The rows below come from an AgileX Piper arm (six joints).
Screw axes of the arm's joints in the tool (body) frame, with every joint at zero. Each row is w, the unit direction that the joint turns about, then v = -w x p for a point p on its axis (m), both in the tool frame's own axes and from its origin. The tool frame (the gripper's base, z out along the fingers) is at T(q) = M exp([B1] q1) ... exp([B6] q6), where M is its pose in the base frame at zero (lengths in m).
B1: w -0.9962 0 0.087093 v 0 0.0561 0
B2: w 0 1 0 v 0.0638 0 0.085
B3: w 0 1 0 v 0.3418 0 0.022
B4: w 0 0 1 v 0 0 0
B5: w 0 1 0 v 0.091 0 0
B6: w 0 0 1 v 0 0 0
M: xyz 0.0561 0 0.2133 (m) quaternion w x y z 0.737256 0 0.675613 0
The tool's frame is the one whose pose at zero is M.
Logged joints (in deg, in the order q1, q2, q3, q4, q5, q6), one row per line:
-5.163 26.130 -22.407 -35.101 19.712 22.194
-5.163 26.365 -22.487 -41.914 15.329 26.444
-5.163 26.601 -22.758 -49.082 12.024 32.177
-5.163 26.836 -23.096 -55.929 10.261 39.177
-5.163 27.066 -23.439 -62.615 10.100 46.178
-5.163 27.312 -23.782 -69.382 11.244 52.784
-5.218 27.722 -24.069 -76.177 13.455 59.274
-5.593 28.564 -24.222 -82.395 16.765 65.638
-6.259 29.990 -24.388 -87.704 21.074 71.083
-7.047 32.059 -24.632 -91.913 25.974 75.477
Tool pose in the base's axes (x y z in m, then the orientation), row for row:
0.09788 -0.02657 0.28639 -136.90 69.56 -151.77
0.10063 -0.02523 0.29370 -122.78 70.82 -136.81
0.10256 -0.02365 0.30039 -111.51 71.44 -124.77
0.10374 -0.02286 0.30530 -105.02 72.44 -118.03
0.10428 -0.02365 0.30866 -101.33 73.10 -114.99
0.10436 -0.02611 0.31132 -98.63 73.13 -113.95
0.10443 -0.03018 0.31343 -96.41 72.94 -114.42
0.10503 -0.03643 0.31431 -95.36 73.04 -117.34
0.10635 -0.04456 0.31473 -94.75 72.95 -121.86
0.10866 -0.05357 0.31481 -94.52 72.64 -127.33
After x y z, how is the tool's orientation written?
As angles about the fixed x, y, z axes (roll, pitch, yaw), in degrees.
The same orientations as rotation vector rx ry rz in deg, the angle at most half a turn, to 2 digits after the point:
2.26 105.71 -21.78
-0.71 101.24 -23.17
-2.61 97.64 -23.68
-2.76 95.35 -23.33
-2.01 94.16 -23.56
-0.82 93.49 -24.95
1.08 93.06 -27.27
4.32 92.92 -30.29
8.39 92.89 -34.33
12.81 92.89 -38.94

